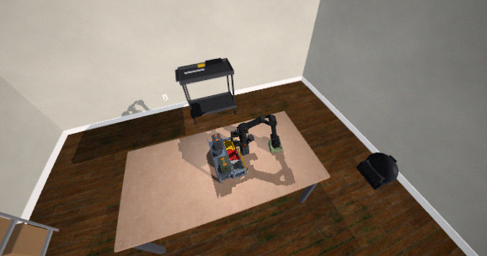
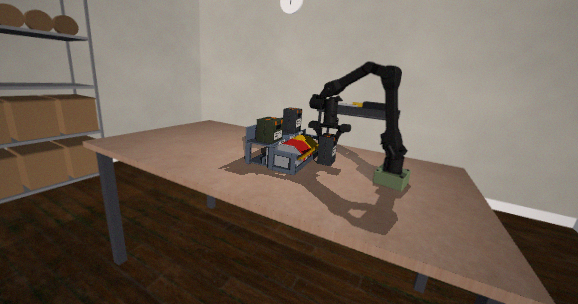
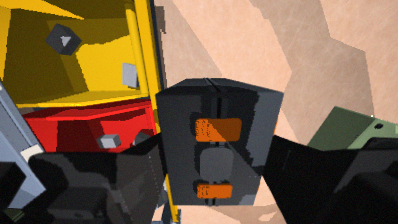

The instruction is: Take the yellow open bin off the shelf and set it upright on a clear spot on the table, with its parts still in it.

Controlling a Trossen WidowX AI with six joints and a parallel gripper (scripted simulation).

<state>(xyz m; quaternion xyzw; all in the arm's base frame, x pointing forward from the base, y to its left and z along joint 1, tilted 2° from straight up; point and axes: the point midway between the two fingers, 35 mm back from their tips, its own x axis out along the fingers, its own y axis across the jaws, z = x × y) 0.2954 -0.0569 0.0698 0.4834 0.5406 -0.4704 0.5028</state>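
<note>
Right now the black box is 60 mm below my hand. Also, from my hand: yellow bar (60 mm below, 50 mm ahead, 40 mm to the left); then yellow open bin (150 mm ahead, 80 mm below, 60 mm to the right); then red bin (140 mm ahead, 80 mm below, 50 mm to the left).
</note>
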